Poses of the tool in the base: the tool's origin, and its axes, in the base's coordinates. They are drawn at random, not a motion.
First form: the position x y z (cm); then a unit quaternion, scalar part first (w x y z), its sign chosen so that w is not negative.
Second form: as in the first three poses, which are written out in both.
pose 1, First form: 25.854 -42.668 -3.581 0.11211 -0.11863 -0.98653 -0.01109
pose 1, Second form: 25.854 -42.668 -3.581 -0.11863 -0.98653 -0.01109 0.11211
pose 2, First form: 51.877 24.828 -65.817 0.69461 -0.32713 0.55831 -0.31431
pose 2, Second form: 51.877 24.828 -65.817 -0.32713 0.55831 -0.31431 0.69461
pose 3, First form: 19.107 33.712 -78.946 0.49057 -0.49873 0.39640 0.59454
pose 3, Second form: 19.107 33.712 -78.946 -0.49873 0.39640 0.59454 0.49057
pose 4, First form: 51.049 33.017 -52.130 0.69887 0.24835 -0.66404 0.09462
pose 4, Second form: 51.049 33.017 -52.130 0.24835 -0.66404 0.09462 0.69887
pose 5, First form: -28.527 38.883 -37.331 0.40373 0.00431 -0.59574 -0.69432
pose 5, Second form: -28.527 38.883 -37.331 0.00431 -0.59574 -0.69432 0.40373
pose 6, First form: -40.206 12.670 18.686 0.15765 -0.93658 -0.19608 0.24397
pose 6, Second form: -40.206 12.670 18.686 -0.93658 -0.19608 0.24397 0.15765
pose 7, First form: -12.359 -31.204 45.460 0.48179 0.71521 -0.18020 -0.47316
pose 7, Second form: -12.359 -31.204 45.460 0.71521 -0.18020 -0.47316 0.48179
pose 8, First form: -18.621 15.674 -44.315 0.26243 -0.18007 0.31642 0.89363
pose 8, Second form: -18.621 15.674 -44.315 -0.18007 0.31642 0.89363 0.26243
